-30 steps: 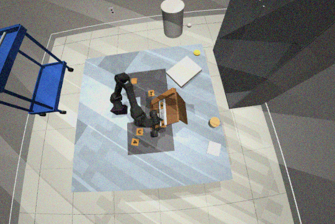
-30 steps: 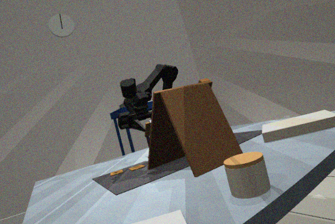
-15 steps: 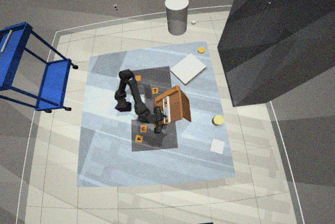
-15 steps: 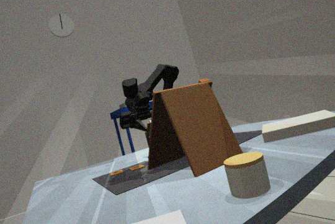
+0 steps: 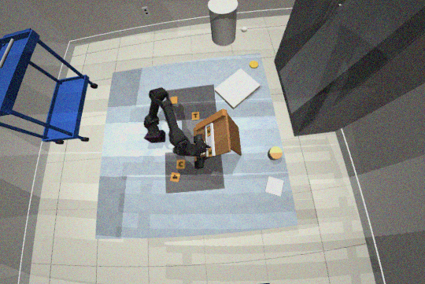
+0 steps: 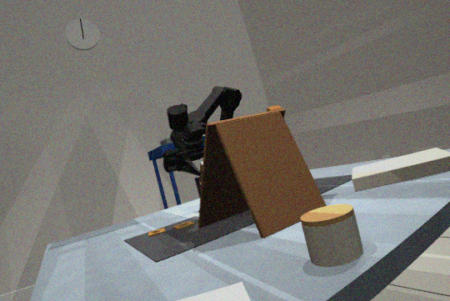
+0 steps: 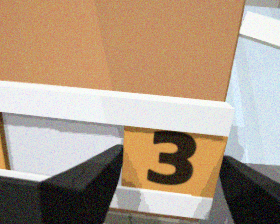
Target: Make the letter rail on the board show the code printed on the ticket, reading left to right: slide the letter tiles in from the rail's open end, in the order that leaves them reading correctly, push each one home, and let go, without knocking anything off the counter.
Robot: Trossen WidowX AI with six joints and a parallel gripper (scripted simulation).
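Now: gripper tip 5 cm past the white ticket, 5 cm to the right of it and 7 cm above it. Also, from my gripper tip: cream slab 29 cm ahead, 46 cm to the left, 14 cm below; then tan-lidded jar 40 cm ahead, 8 cm to the right, 13 cm below; then white card 34 cm ahead, 28 cm to the right, 16 cm below.
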